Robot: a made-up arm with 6 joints. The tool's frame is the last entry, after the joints.
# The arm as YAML. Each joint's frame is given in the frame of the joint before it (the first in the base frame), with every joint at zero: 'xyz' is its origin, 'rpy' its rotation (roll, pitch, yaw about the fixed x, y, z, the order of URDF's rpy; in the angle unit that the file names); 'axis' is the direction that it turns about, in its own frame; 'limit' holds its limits. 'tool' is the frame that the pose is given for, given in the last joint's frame.
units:
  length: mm
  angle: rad
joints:
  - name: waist
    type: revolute
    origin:
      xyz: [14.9, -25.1, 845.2]
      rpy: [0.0, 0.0, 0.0]
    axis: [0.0, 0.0, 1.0]
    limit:
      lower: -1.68
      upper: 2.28
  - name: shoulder
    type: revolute
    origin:
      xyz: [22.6, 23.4, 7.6]
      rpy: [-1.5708, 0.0, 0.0]
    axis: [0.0, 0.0, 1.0]
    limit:
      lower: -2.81
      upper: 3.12
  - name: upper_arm
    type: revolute
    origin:
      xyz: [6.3, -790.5, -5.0]
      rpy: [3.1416, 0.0, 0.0]
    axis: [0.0, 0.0, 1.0]
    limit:
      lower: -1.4
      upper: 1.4
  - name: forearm
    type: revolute
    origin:
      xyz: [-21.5, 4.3, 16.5]
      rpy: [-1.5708, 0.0, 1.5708]
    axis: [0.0, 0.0, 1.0]
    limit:
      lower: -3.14
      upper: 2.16
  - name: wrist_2
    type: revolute
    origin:
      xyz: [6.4, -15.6, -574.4]
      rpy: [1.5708, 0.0, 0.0]
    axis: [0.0, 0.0, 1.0]
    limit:
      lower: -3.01
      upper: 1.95
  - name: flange
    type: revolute
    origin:
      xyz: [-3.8, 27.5, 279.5]
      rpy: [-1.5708, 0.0, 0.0]
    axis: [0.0, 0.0, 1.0]
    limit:
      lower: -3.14
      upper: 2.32
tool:
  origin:
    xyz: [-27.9, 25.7, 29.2]
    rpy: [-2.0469, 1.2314, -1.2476]
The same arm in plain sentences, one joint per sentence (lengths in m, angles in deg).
The arm has six revolute joints in a row. What follows holds with every joint at zero, and every direction is one of the base frame's. Joint 1 sits 0.0149 m along +x and 0.0251 m along -y and 0.8452 m along +z from the base frame's origin and turns about +z, from -96.26 to 130.63 deg. Joint 2 sits 0.0226 m along +x and 0.0234 m along +y and 0.0076 m along +z from joint 1 and turns about +y, from -161.00 to 178.76 deg. Joint 3 sits 0.0063 m along +x and 0.0050 m along -y and 0.7905 m along +z from joint 2 and turns about -y, from -80.21 to 80.21 deg. Joint 4 sits 0.0215 m along -x and 0.0165 m along -y and 0.0043 m along +z from joint 3 and turns about -x, from -179.91 to 123.76 deg. Joint 5 sits 0.5744 m along +x and 0.0156 m along -y and 0.0064 m along +z from joint 4 and turns about -y, from -172.46 to 111.73 deg. Joint 6 sits 0.0275 m along -x and 0.2795 m along -y and 0.0038 m along -z from joint 5 and turns about -x, from -179.91 to 132.93 deg. The tool frame, which is the frame that the pose is given for, sits 0.0292 m along -x and 0.0257 m along +y and 0.0279 m along -z from joint 6; its axes are the base frame's turned by roll -44.81, pitch -6.07 and yaw -18.51 deg (as in URDF: about the fixed x, then y, then z).
